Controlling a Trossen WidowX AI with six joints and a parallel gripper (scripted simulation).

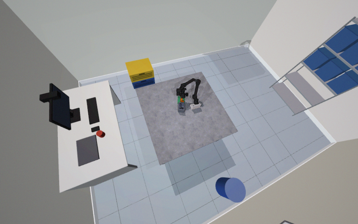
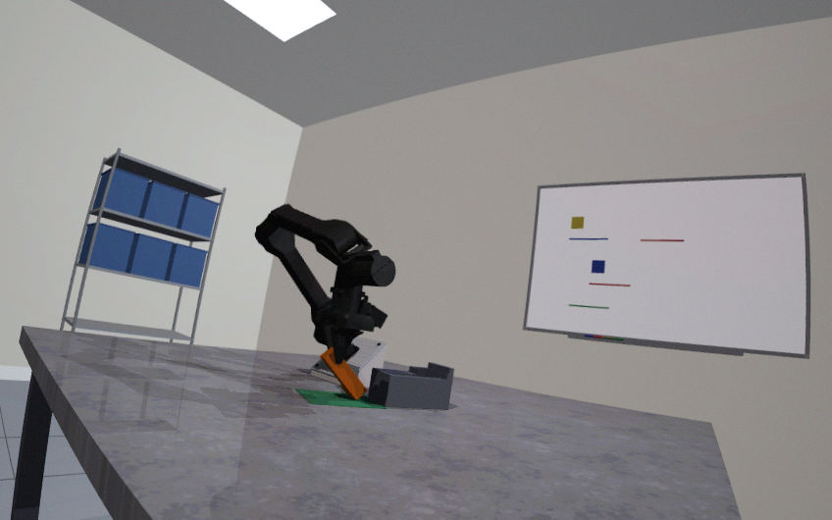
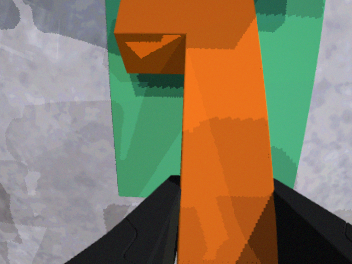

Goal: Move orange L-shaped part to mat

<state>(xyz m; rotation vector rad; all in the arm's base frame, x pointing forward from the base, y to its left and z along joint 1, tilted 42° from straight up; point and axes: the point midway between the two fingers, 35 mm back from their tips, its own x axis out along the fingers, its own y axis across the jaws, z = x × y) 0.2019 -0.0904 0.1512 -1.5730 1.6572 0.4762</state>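
My gripper tip is now 30 mm to the right of the orange L-shaped part, 30 mm above it and 10 mm past it. Also, from my gripper tip: green mat (90 mm below, 20 mm to the left, 10 mm ahead).
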